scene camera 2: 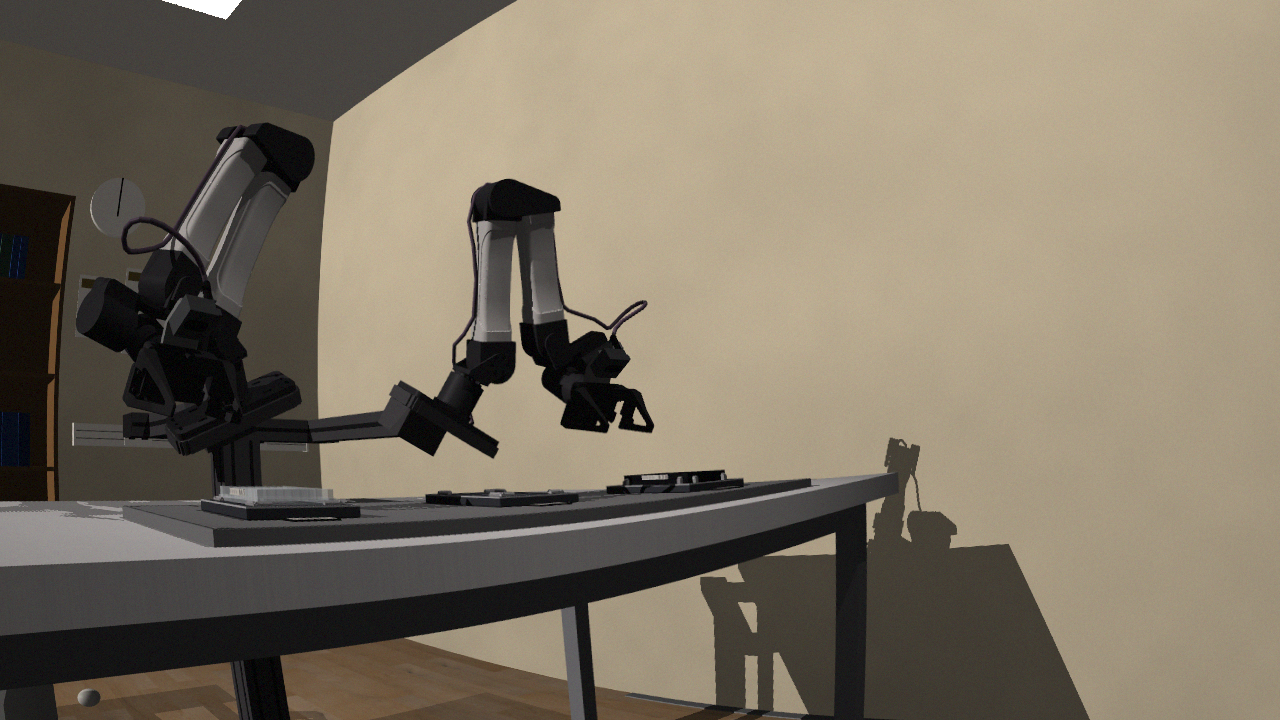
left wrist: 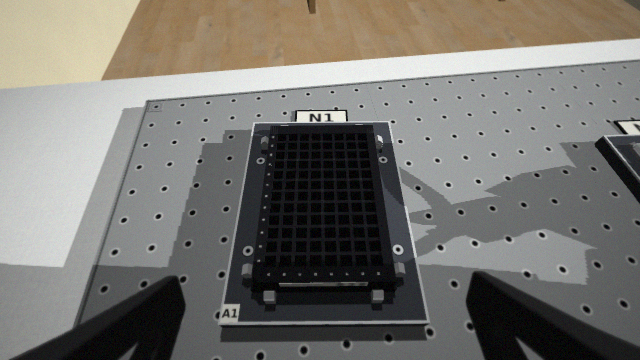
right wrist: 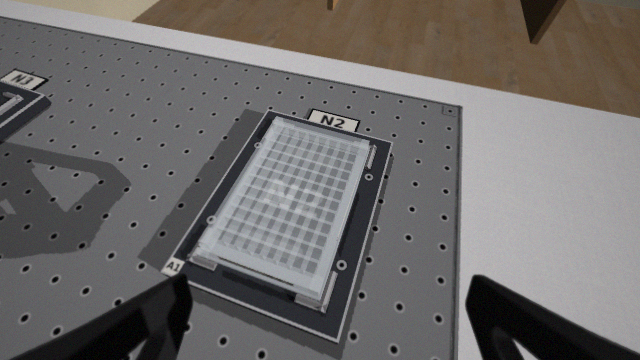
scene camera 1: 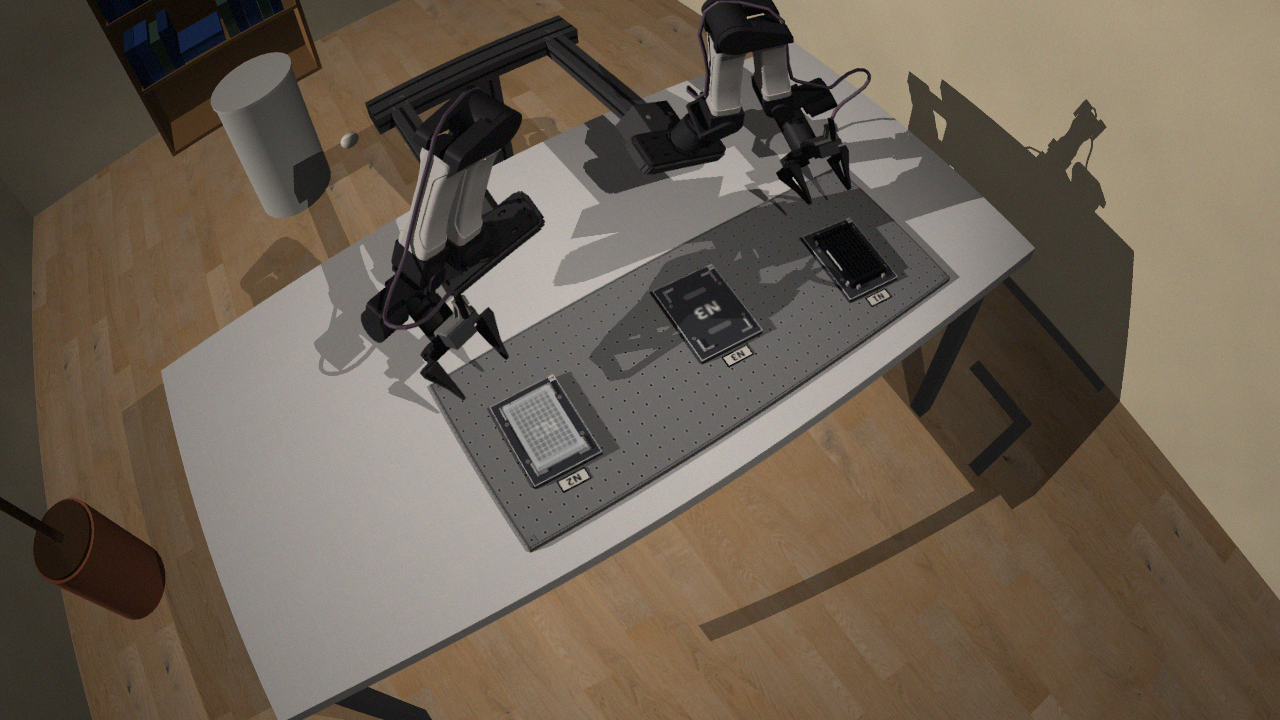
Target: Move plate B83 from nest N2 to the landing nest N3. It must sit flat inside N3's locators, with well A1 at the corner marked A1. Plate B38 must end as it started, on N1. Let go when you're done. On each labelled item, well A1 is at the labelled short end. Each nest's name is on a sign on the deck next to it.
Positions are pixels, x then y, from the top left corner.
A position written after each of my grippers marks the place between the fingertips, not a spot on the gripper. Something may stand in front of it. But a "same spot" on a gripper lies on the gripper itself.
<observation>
My left gripper shows in scene camera 2, in the left wrist view (pixel 325 288) and in scene camera 1; in the right wrist view it is out of frame. A clear plate B83 shows in scene camera 2 (pixel 279 496), in the right wrist view (pixel 298 196) and in scene camera 1 (pixel 565 432); in the left wrist view it is out of frame. A black plate B38 shows in scene camera 2 (pixel 713 475), in the left wrist view and in scene camera 1; in the right wrist view it is out of frame. The same spot on the black plate B38: (scene camera 1: pixel 853 271) is (left wrist: pixel 350 155). One and the same spot on my left gripper: (scene camera 1: pixel 785 174) is (scene camera 2: pixel 571 414).
</observation>
